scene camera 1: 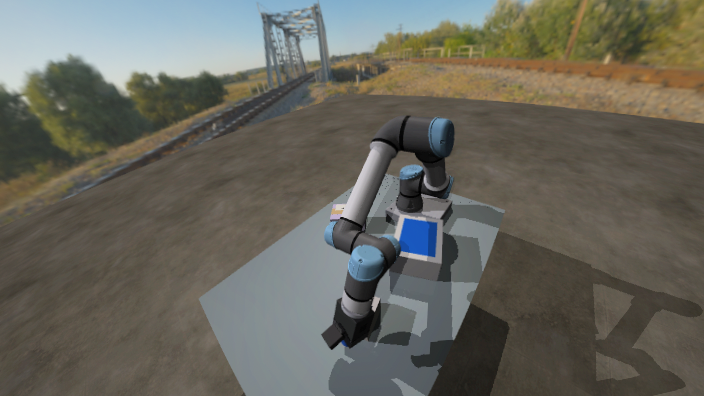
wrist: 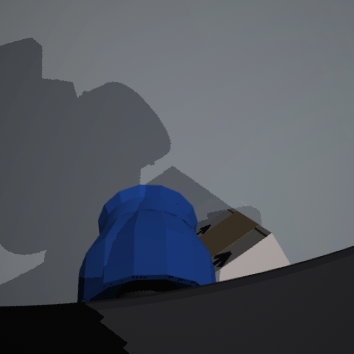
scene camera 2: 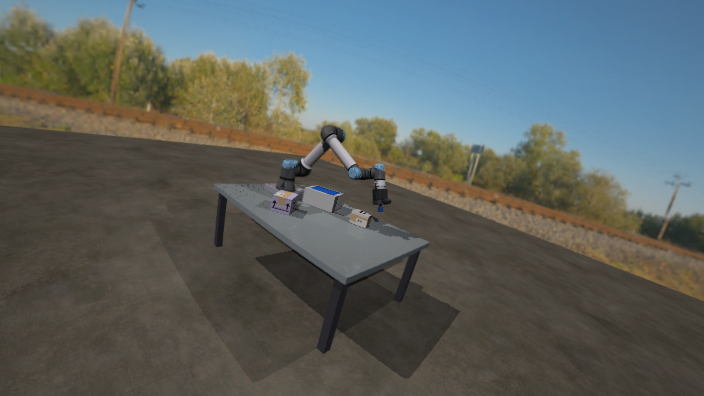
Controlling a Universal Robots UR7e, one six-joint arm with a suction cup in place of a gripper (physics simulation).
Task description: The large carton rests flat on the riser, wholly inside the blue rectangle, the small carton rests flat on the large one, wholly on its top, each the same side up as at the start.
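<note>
The large carton (scene camera 1: pixel 337 212) (scene camera 2: pixel 284 202), purple with tan tape, stands on the table beside the riser; the arm partly hides it in scene camera 1. The riser (scene camera 1: pixel 415 268) (scene camera 2: pixel 319 200) is a pale box with a blue rectangle (scene camera 1: pixel 419 238) (scene camera 2: pixel 325 190) on top, and no carton stands on it. The small carton (scene camera 2: pixel 360 218) (wrist: pixel 254 257), white with tan tape and black arrows, rests on the table, mostly hidden behind the gripper in scene camera 1. My gripper (scene camera 1: pixel 345 343) (scene camera 2: pixel 380 209) (wrist: pixel 148 192), a blue suction cup, is open and empty, above the table and apart from the small carton.
The arm's base (scene camera 1: pixel 411 202) (scene camera 2: pixel 286 184) stands on the table (scene camera 1: pixel 270 300) (scene camera 2: pixel 320 240) behind the riser. The forearm reaches over the table between the large carton and the riser in scene camera 1. Shadows of the arm fall on the table.
</note>
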